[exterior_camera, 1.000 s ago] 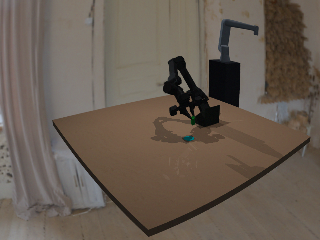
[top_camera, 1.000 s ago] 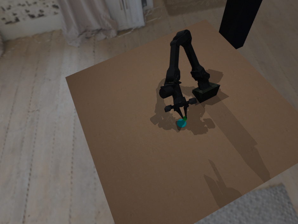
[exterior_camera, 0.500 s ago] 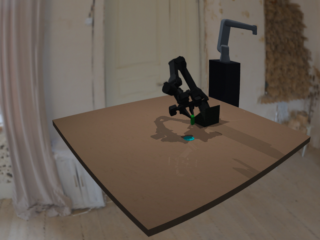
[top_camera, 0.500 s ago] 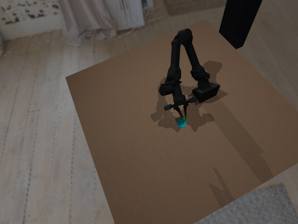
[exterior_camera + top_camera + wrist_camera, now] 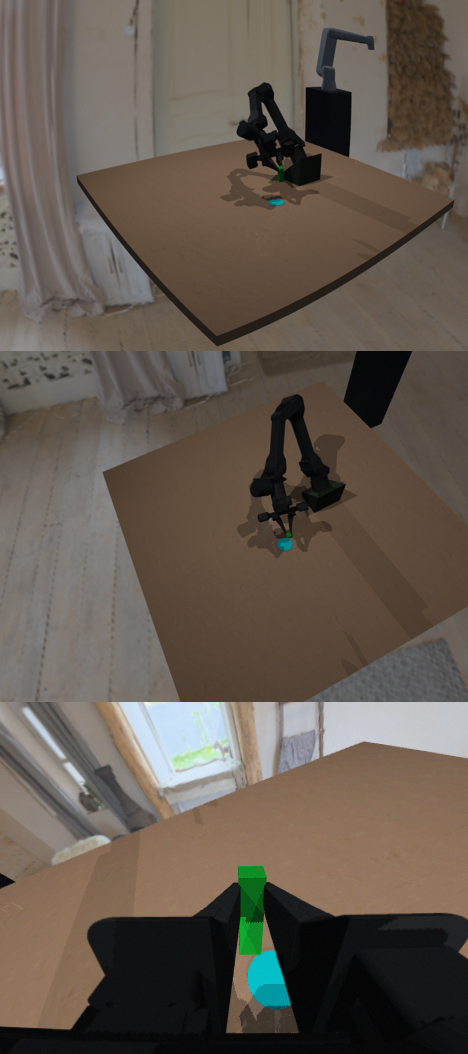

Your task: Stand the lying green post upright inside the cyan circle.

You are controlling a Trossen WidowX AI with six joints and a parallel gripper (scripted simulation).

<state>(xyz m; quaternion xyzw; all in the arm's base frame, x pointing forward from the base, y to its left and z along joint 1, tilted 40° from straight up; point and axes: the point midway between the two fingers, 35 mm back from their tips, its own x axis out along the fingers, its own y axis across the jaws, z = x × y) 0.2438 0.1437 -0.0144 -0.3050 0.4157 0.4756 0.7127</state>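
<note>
Right now my gripper tip is 10 mm past the cyan circle, 20 mm to the left of it and 140 mm above it. Also, from my gripper tip: green post 10 mm behind, 20 mm below.
</note>
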